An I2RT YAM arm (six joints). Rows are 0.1 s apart.
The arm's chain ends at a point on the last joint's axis. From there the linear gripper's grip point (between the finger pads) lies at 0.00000 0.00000 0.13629 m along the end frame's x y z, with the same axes.
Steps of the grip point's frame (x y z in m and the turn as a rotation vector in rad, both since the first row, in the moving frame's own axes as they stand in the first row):
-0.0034, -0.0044, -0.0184, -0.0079, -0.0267, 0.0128
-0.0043, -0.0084, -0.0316, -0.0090, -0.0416, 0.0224
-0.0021, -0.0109, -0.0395, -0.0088, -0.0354, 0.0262
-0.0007, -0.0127, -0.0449, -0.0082, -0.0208, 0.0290
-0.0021, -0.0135, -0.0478, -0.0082, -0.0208, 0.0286
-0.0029, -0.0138, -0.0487, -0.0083, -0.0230, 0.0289
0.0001, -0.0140, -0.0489, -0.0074, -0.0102, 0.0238
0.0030, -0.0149, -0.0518, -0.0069, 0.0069, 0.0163
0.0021, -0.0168, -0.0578, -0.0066, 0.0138, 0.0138
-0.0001, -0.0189, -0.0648, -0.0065, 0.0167, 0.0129
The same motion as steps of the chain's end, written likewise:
0.0002, -0.0055, -0.0183, -0.0079, -0.0267, 0.0128
0.0014, -0.0096, -0.0315, -0.0090, -0.0416, 0.0224
0.0027, -0.0120, -0.0394, -0.0088, -0.0354, 0.0262
0.0022, -0.0138, -0.0449, -0.0082, -0.0208, 0.0290
0.0008, -0.0146, -0.0478, -0.0082, -0.0208, 0.0286
0.0003, -0.0149, -0.0487, -0.0083, -0.0230, 0.0289
0.0015, -0.0150, -0.0489, -0.0074, -0.0102, 0.0238
0.0021, -0.0158, -0.0518, -0.0069, 0.0069, 0.0163
0.0002, -0.0177, -0.0578, -0.0066, 0.0138, 0.0138
-0.0024, -0.0198, -0.0648, -0.0065, 0.0167, 0.0129

